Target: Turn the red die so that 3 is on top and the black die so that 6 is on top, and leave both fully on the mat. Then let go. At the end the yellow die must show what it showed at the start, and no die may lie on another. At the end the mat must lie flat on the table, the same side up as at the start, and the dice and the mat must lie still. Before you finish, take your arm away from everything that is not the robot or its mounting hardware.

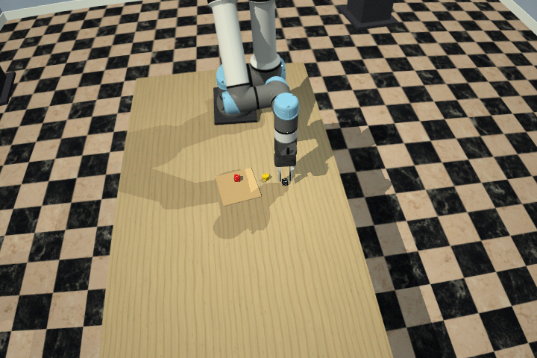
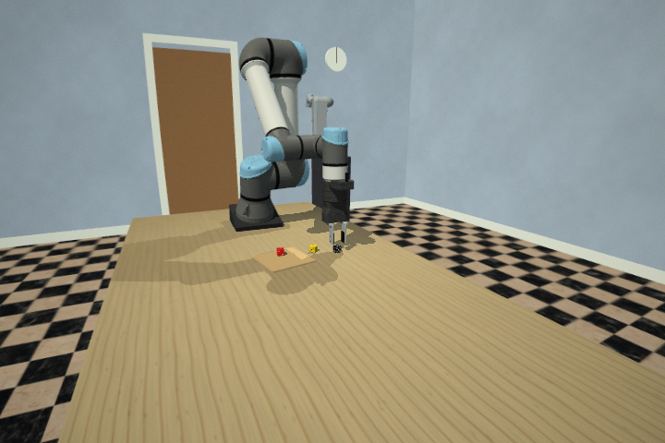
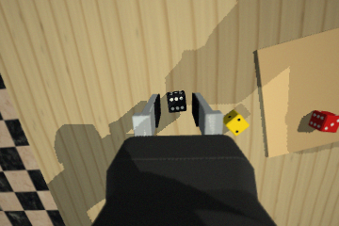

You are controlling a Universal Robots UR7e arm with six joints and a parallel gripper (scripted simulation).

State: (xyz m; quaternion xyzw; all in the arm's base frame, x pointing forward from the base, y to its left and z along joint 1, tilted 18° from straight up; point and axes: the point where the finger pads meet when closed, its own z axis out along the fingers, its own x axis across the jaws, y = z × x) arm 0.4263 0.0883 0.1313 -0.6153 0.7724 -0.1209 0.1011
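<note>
Right now my hand is 4 cm above the black die. From my hand the other things lie so: red die 16 cm to the right, 7 cm behind, 3 cm below; yellow die 6 cm to the right, 5 cm behind, 4 cm below; tan mat 17 cm to the right, 5 cm below, 4 cm behind.
</note>
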